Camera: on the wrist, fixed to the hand. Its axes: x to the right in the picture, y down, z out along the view.
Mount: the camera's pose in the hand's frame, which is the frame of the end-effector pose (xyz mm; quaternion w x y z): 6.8 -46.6 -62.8 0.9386 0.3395 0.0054 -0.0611
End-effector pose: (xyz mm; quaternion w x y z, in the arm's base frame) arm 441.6 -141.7 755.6 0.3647 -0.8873 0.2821 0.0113
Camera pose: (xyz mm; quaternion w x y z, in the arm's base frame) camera 459.4 -159.3 830.0 0.6427 -0.7263 0.2164 -0.1122
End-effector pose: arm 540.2 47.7 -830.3 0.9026 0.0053 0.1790 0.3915
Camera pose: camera 556.8 12.0 -898.2 0.8683 0.2984 0.3061 0.2516
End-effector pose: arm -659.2 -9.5 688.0 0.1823 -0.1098 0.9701 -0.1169
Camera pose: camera -681.3 -43.7 755.1 0.1960 -0.0998 0.8651 -0.4508
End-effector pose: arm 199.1 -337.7 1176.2 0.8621 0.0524 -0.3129 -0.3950
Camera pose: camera 208.7 -384.2 1113.7 0.7690 0.3631 -0.4200 -0.3169
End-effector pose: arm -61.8 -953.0 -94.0 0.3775 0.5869 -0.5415 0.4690
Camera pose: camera -24.8 -889.2 -67.2 0.1866 0.7095 -0.3111 0.6041
